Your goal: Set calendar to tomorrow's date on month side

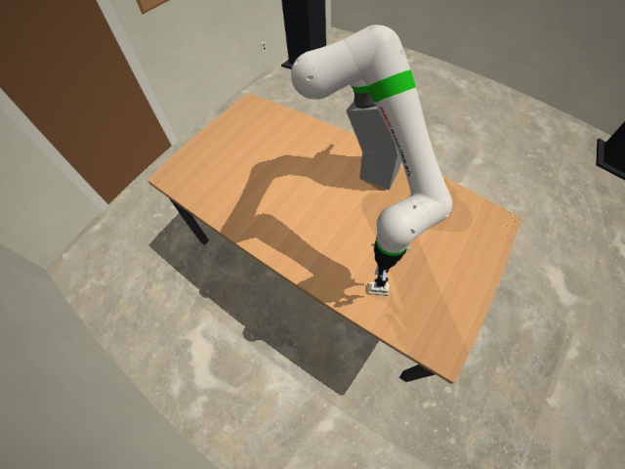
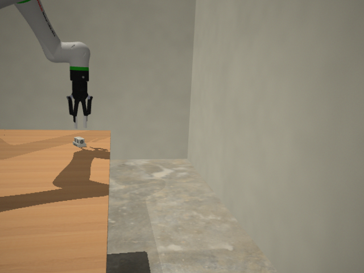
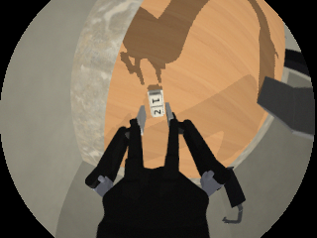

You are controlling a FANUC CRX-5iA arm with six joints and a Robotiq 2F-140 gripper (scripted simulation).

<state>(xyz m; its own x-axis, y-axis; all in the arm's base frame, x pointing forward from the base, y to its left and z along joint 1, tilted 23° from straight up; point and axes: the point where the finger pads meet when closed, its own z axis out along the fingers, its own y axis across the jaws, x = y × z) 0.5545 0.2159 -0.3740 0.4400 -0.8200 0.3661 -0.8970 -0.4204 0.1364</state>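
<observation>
Now: hand 110 mm above the white date cube. The rest, counted from my hand: calendar tray 10 mm behind, 20 mm to the left, 120 mm below.
</observation>
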